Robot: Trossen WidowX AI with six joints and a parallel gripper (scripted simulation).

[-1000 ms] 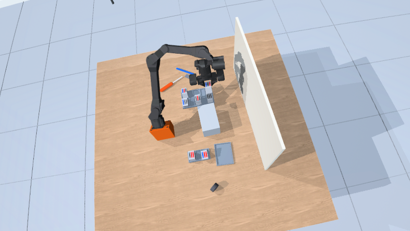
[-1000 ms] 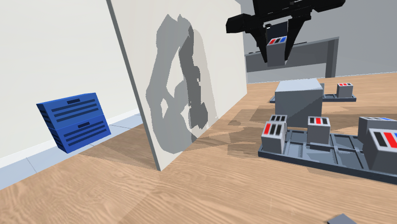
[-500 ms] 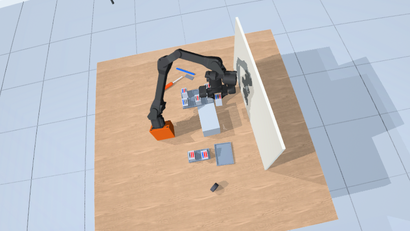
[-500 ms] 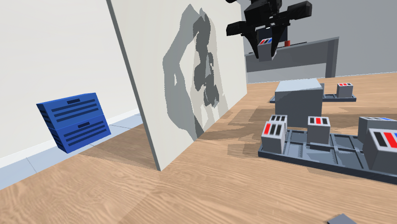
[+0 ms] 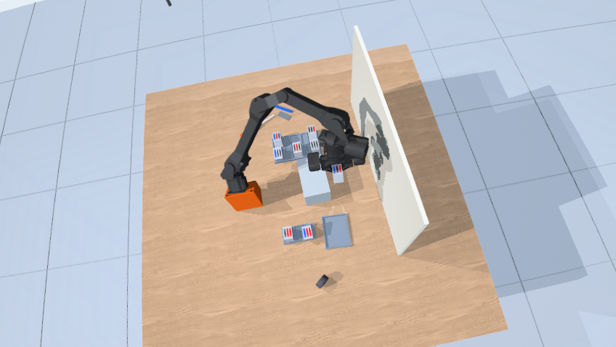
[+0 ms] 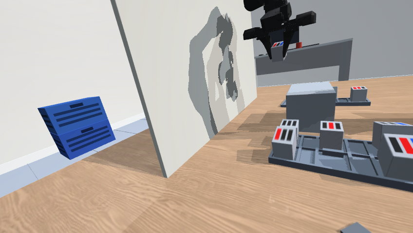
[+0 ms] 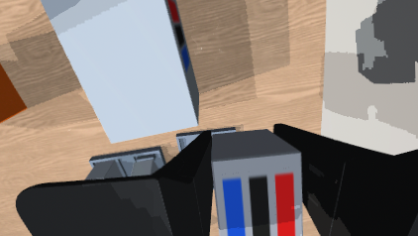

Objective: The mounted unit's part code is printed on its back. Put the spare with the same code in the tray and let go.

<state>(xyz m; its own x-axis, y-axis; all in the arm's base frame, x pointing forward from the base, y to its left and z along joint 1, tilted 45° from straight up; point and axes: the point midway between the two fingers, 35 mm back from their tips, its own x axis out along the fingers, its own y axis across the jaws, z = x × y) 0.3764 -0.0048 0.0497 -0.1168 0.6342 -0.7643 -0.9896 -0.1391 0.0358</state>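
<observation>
Now: gripper tip 20 mm past the grey tray, 170 mm to the left of it and 190 mm above it. Round my gripper tip: white wall panel: 150 mm ahead, 70 mm to the left, 30 mm above; light grey block: 90 mm behind, 40 mm to the left, 140 mm below; blue pen: 240 mm behind, 410 mm to the left, 190 mm below.
</observation>
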